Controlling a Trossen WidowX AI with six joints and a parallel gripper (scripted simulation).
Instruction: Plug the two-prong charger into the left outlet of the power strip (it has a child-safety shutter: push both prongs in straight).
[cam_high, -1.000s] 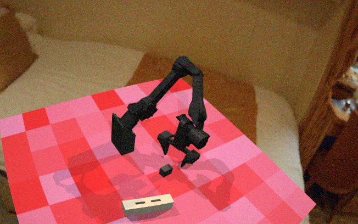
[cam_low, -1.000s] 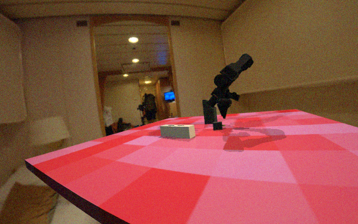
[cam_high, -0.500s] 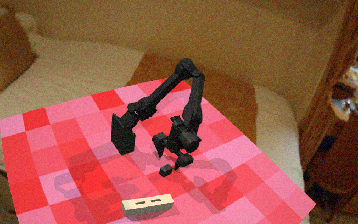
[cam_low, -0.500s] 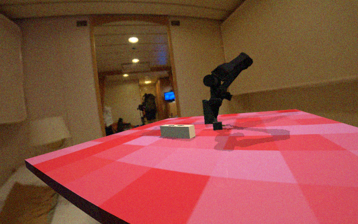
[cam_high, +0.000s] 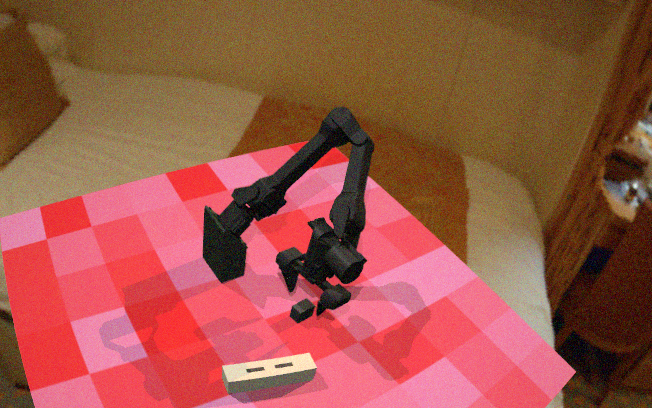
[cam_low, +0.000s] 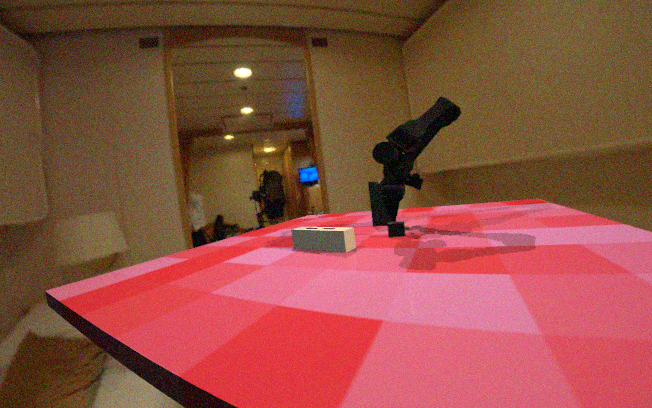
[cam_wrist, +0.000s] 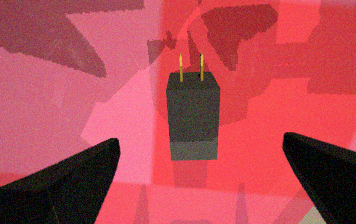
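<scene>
Now: gripper tip 2 cm to the right of the dark grey charger and 3 cm above it.
</scene>
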